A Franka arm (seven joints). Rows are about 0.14 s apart.
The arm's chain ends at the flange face. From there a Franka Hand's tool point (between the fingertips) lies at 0.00 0.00 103.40 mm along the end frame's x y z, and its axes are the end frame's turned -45 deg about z.
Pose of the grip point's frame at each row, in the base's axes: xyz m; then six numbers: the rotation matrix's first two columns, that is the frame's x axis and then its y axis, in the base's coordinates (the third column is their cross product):
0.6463 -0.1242 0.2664 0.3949 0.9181 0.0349 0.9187 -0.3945 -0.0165
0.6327 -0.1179 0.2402 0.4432 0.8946 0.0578 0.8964 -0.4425 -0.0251
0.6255 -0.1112 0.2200 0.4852 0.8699 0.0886 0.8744 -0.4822 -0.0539
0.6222 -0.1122 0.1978 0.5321 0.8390 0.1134 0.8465 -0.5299 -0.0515
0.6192 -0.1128 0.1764 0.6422 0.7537 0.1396 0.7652 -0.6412 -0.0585
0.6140 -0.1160 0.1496 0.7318 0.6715 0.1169 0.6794 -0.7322 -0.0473
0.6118 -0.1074 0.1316 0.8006 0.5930 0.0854 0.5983 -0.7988 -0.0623
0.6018 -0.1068 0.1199 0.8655 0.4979 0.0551 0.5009 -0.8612 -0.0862
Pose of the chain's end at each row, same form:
0.6464 -0.1282 0.3697 0.9289 0.3702 0.0130 0.3704 -0.9281 -0.0363
0.6324 -0.1244 0.3434 0.9472 0.3197 0.0231 0.3205 -0.9455 -0.0586
0.6259 -0.1219 0.3228 0.9614 0.2741 0.0245 0.2752 -0.9561 -0.1008
0.6205 -0.1250 0.3004 0.9748 0.2186 0.0438 0.2223 -0.9680 -0.1166
0.6145 -0.1277 0.2786 0.9952 0.0795 0.0573 0.0870 -0.9863 -0.1401
0.6084 -0.1278 0.2522 0.9979 -0.0429 0.0492 -0.0371 -0.9926 -0.1161
0.6086 -0.1178 0.2344 0.9892 -0.1455 0.0163 -0.1430 -0.9842 -0.1044
0.6013 -0.1174 0.2228 0.9662 -0.2569 -0.0220 -0.2578 -0.9610 -0.0999

